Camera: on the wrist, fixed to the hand. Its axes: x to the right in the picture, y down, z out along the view.
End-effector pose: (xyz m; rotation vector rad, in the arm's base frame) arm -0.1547 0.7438 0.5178 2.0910 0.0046 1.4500
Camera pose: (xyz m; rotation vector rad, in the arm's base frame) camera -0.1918 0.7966 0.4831 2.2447 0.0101 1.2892
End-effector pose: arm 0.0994 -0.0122 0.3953 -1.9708 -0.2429 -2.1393
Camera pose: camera 0.0423 0.0224 0.3650 -2.1069 -0.3528 -1.9653
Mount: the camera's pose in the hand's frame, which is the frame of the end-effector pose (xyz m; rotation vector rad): -0.0277 -0.0480 -0.0480 0.0644 -0.1550 -0.0186
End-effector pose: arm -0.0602 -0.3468 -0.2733 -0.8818 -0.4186 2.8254
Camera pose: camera -0.0070 -0.2970 -0.2816 -0.6460 -0.3506 2.8827
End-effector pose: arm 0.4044 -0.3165 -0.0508 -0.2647 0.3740 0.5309
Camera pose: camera 0.3948 -0.3849 -0.0754 -0.1635 0.2374 0.5166
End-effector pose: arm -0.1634 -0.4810 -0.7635 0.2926 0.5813 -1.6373
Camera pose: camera -0.2127 -0.4293 -0.7800 0.2056 0.4156 -1.6818
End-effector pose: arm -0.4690 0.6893 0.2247 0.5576 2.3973 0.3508
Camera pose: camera -0.4950 0.6291 0.2575 0.5699 2.2691 0.2147
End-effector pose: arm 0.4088 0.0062 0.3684 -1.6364 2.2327 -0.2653
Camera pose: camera 0.4396 0.0146 0.4344 -1.5883 2.0740 -0.2055
